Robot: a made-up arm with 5 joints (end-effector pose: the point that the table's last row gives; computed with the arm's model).
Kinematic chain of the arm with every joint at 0, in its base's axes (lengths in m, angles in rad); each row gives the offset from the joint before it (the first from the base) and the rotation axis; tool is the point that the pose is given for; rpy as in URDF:
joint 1: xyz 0 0 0.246 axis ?
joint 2: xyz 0 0 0 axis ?
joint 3: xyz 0.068 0 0.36 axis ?
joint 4: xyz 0.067 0 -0.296 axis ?
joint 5: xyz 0.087 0 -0.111 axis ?
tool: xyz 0 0 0 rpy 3.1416 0 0
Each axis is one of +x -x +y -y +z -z.
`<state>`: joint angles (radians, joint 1 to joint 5).
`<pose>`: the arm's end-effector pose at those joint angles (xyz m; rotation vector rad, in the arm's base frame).
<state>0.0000 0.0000 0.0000 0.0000 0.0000</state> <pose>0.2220 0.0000 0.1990 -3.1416 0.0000 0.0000</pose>
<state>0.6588 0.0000 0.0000 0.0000 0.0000</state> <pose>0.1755 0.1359 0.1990 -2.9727 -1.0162 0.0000</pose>
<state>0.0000 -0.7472 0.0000 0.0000 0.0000</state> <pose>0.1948 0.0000 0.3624 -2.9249 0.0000 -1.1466</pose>
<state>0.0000 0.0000 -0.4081 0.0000 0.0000</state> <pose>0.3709 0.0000 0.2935 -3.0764 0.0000 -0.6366</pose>
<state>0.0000 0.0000 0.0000 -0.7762 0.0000</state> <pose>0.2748 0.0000 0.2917 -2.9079 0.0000 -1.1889</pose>
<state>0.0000 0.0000 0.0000 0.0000 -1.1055</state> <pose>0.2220 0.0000 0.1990 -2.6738 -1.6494 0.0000</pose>
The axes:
joint 1: +z
joint 2: +y
joint 3: +y
joint 4: +y
joint 5: -z

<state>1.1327 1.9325 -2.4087 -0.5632 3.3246</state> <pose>0.2747 0.5865 -0.1586 -1.0072 1.9592 0.7707</pose>
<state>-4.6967 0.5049 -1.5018 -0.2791 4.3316</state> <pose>-0.0102 0.6500 0.4747 -0.4655 2.3171 1.7232</pose>
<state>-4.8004 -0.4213 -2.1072 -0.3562 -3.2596</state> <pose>-0.0022 -0.0255 1.0124 -0.1994 0.1935 1.3568</pose>
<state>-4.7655 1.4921 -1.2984 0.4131 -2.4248</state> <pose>0.0202 0.3806 -0.2376 1.0804 -2.5521 0.7799</pose>
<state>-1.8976 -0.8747 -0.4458 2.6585 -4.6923</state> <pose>0.0055 0.0163 0.4104 0.4014 2.2911 1.8174</pose>
